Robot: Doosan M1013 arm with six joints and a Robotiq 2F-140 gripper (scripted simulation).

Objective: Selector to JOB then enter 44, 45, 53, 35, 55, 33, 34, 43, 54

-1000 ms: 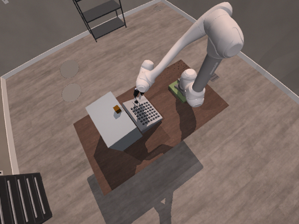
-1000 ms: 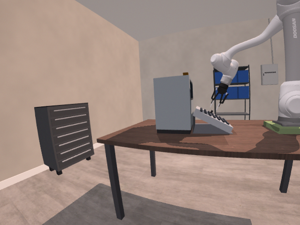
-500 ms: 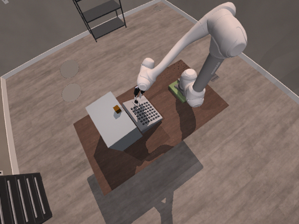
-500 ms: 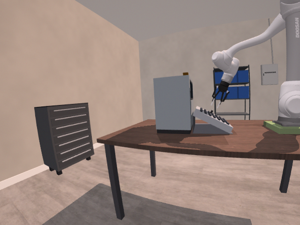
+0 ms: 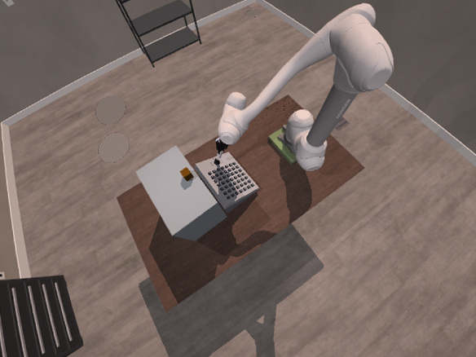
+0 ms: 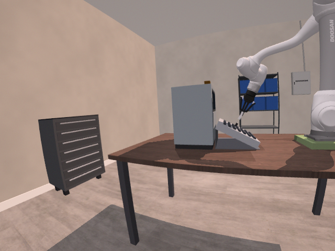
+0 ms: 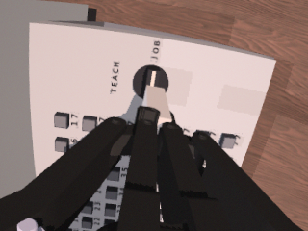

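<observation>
Right now my hand is 16 cm to the right of the key 44, 8 cm above it and 3 cm short of it. Also, from my hand: black selector knob (7 cm below, 3 cm ahead); then sloped keypad (12 cm below, 11 cm to the left, 5 cm ahead).
</observation>
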